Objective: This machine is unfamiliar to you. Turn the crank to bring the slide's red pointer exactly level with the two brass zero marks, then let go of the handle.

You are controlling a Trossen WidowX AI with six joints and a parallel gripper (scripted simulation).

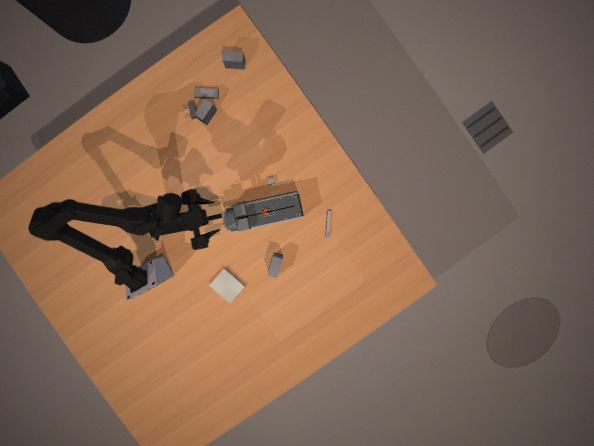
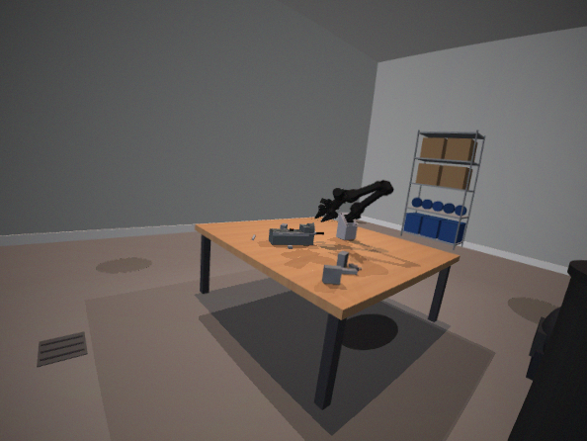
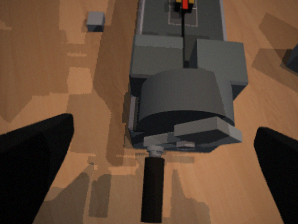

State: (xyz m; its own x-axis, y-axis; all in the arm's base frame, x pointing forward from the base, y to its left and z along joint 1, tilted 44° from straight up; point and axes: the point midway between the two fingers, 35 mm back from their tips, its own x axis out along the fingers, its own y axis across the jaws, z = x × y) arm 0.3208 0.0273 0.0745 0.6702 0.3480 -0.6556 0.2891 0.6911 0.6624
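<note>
Right now the red pointer is 140 mm ahead of my gripper tip, 60 mm to the right of it and 70 mm below it. Round my gripper tip: white square plate: 120 mm behind, 230 mm to the right, 140 mm below; then small grey cube: 210 mm ahead, 30 mm to the left, 150 mm below; then dark crank handle: 20 mm behind, 10 mm to the left, 80 mm below.
</note>
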